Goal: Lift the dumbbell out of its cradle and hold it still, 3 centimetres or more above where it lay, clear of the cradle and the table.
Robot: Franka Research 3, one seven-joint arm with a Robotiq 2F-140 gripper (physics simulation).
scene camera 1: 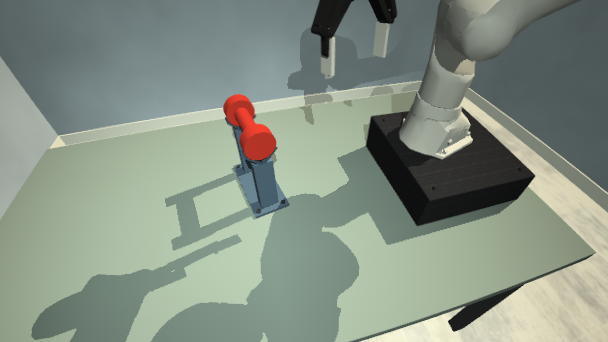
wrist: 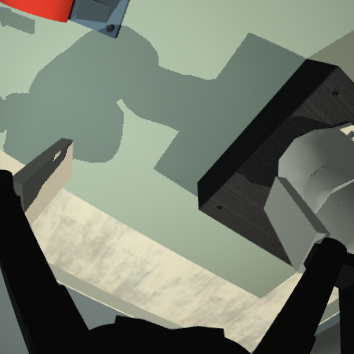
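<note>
A red dumbbell [scene camera 1: 245,120] [wrist: 37,7] lies across the top of a blue-grey cradle [scene camera 1: 266,185] [wrist: 95,12], with a round head at each end and a thin bar between. In the wrist view part of one head and a corner of the cradle's base show at the top left edge. My gripper [scene camera 1: 355,52] [wrist: 173,175] is open and empty, its two pale pads far apart. In the scene view it hangs high, up and to the right of the dumbbell, apart from it. How far it is from the dumbbell in depth is hard to tell.
The cradle stands on a green table [scene camera 1: 125,165] [wrist: 160,210]. The arm's black base block [scene camera 1: 395,172] [wrist: 240,200] stands on the table to the right of the cradle. A blue-grey wall [scene camera 1: 150,60] rises behind the table. Shadows of the arm and cradle fall across the table.
</note>
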